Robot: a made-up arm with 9 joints. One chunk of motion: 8 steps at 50 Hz.
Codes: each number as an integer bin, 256 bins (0 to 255) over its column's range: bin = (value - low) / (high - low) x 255, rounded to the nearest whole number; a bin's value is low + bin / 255 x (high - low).
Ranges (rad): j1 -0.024..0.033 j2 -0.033..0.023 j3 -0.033..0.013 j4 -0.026..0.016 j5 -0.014..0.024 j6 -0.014..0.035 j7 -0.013..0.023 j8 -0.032..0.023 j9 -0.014..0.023
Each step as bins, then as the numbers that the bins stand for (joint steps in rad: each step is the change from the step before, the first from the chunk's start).
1 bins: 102 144 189 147 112 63 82 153 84
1 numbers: -0.00120 -0.00138 0.00109 -0.00179 0.00269 -0.00189 -0.00142 0.00100 -0.00181
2 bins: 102 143 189 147 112 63 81 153 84
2 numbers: -0.00120 -0.00160 0.00109 -0.00179 0.00269 -0.00189 -0.00156 0.00100 -0.00181
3 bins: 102 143 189 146 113 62 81 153 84
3 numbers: -0.00120 -0.00160 0.00109 -0.00195 0.00284 -0.00209 -0.00156 0.00100 -0.00181
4 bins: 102 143 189 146 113 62 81 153 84
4 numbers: -0.00120 -0.00160 0.00109 -0.00195 0.00284 -0.00209 -0.00156 0.00100 -0.00181
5 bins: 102 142 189 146 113 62 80 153 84
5 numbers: -0.00120 -0.00182 0.00109 -0.00195 0.00284 -0.00209 -0.00171 0.00100 -0.00181
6 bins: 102 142 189 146 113 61 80 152 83
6 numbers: -0.00120 -0.00182 0.00109 -0.00195 0.00284 -0.00228 -0.00171 0.00078 -0.00196
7 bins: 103 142 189 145 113 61 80 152 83
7 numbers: -0.00098 -0.00182 0.00109 -0.00212 0.00284 -0.00228 -0.00171 0.00078 -0.00196
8 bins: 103 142 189 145 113 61 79 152 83
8 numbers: -0.00098 -0.00182 0.00109 -0.00212 0.00284 -0.00228 -0.00185 0.00078 -0.00196
